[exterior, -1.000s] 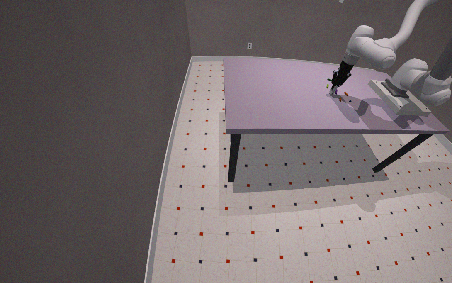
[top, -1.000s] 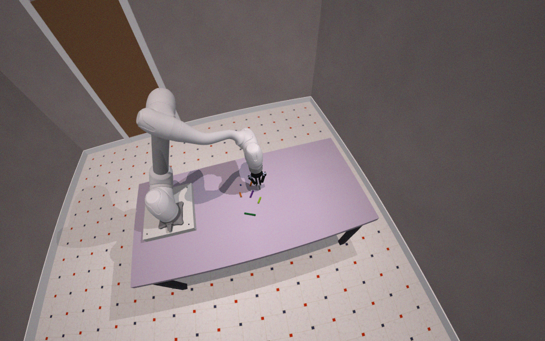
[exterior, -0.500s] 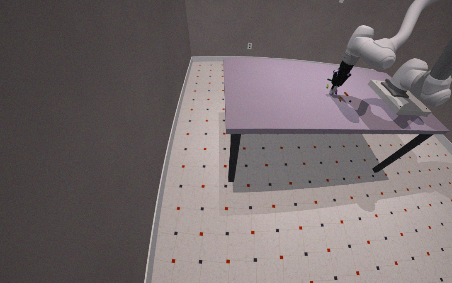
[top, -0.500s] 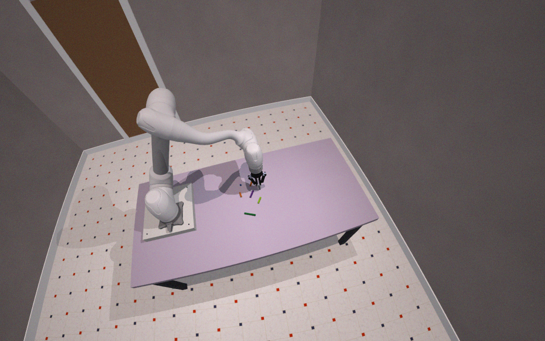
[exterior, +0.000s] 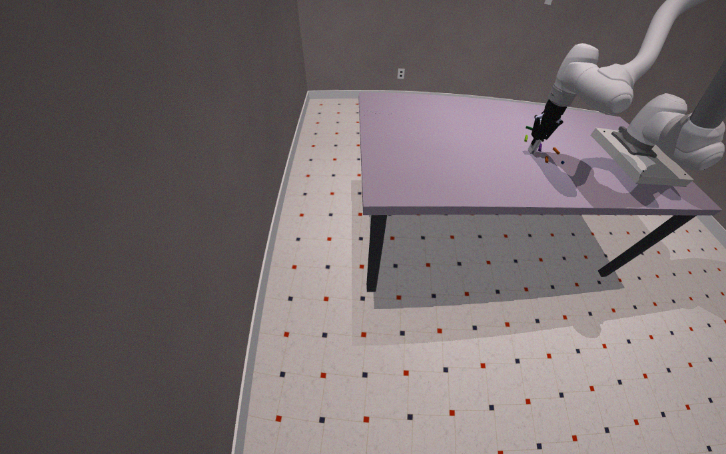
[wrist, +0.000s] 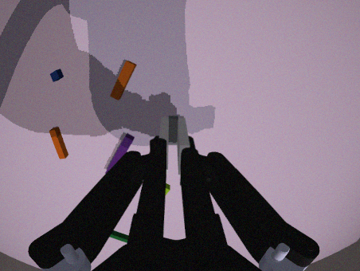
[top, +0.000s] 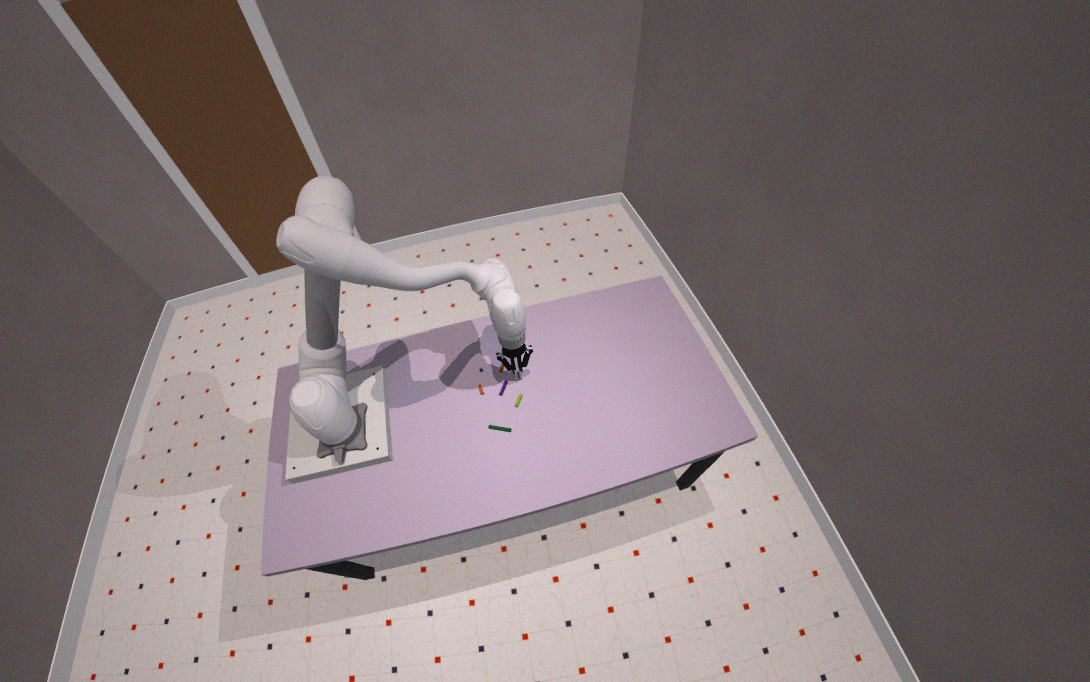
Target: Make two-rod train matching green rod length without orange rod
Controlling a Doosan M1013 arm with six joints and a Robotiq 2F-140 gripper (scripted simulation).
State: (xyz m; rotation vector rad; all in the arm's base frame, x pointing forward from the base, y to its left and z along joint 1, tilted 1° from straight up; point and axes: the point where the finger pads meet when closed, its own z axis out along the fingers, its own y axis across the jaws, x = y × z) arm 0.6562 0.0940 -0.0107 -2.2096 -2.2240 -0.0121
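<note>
Now: the grey rod 3 cm below my hand. From my hand the other things lie so: lime rod: 2 cm behind, 10 cm to the right, 3 cm below; small blue rod: 13 cm behind, 6 cm to the left, 3 cm below; purple rod: 6 cm behind, 4 cm to the right, 3 cm below.
</note>
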